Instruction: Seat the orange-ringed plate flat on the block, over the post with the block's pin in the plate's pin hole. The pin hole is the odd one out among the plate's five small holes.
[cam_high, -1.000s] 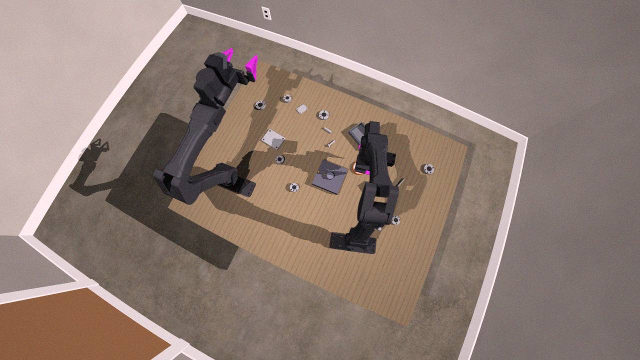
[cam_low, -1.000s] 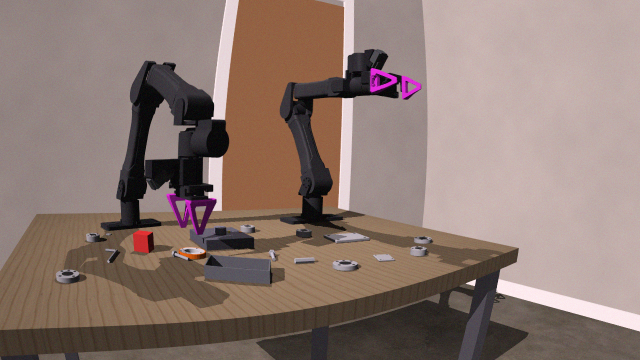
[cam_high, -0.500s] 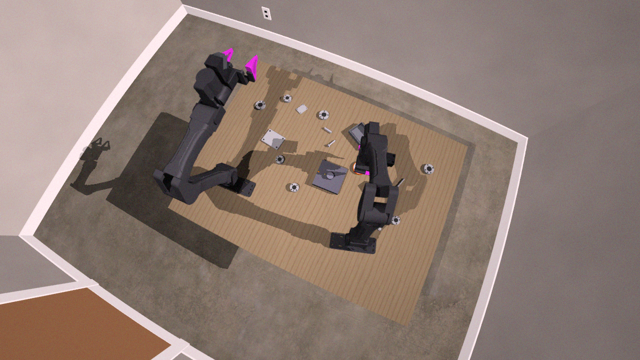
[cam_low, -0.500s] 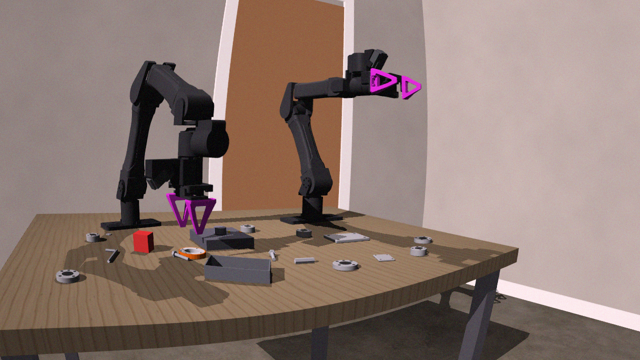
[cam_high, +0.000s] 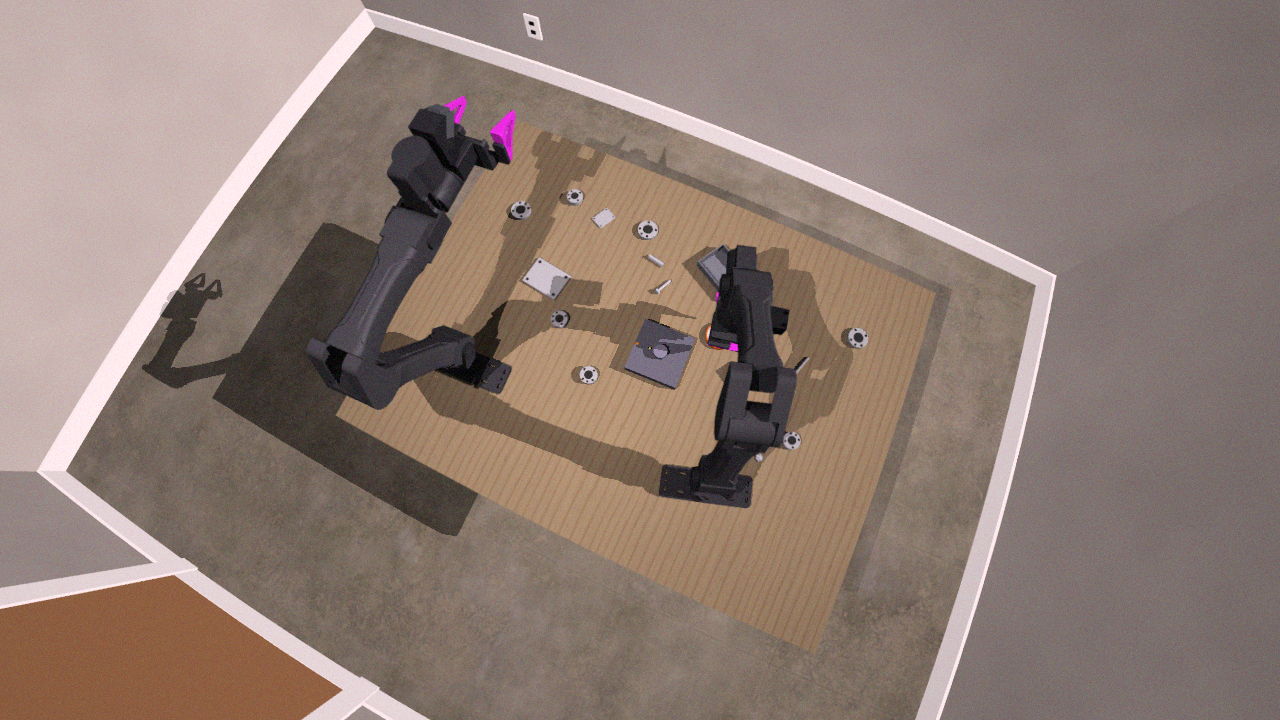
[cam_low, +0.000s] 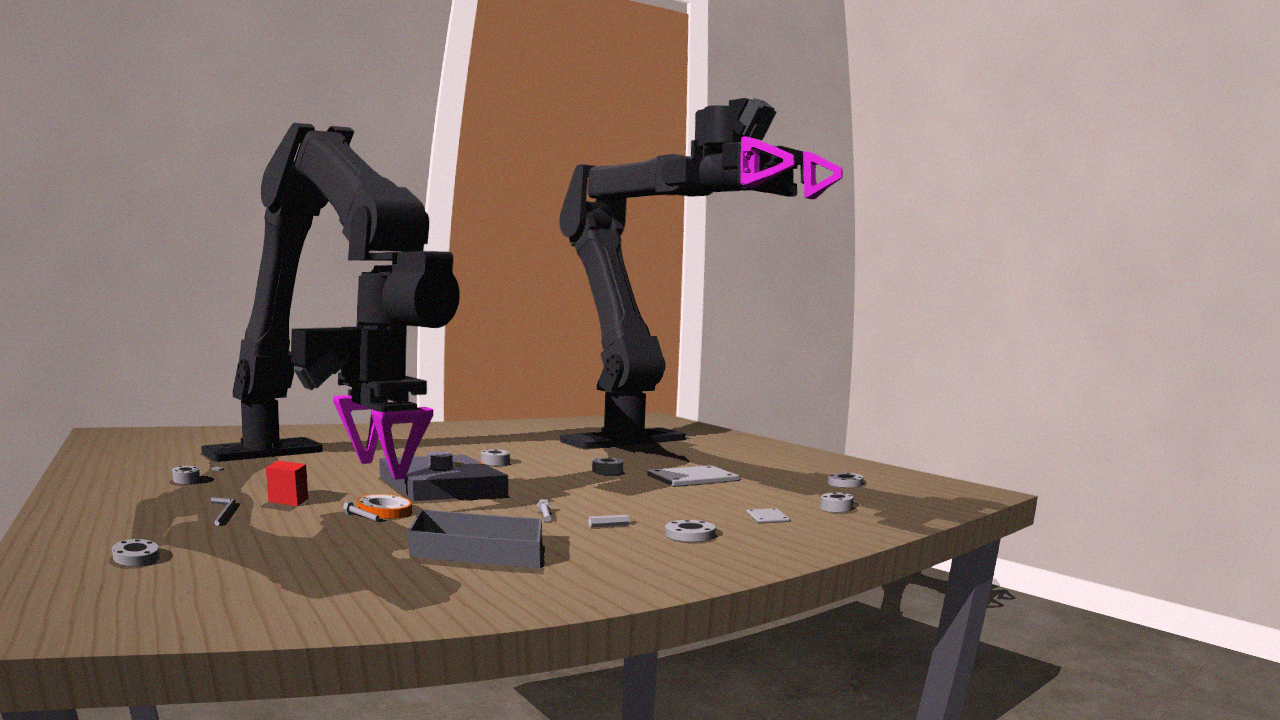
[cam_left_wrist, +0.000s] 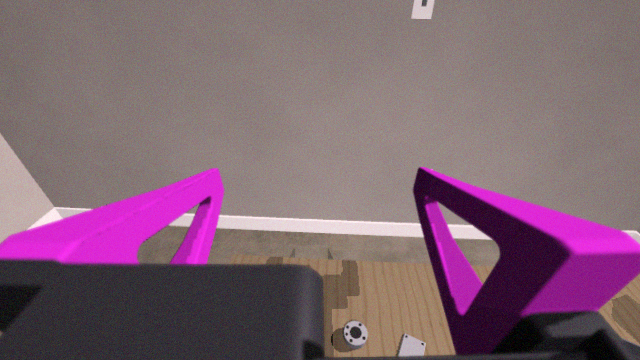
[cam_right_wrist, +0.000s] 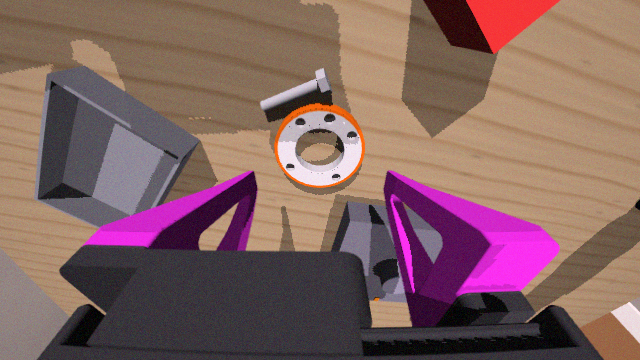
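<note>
Now: the orange-ringed plate 5 cm below my right hand. Also, from my right hand: red cube: 11 cm to the right, 5 cm behind, 3 cm below; then grey box: 15 cm ahead, 5 cm to the left, 5 cm below; then grey block: 13 cm to the left, 10 cm behind, 3 cm below.
</note>
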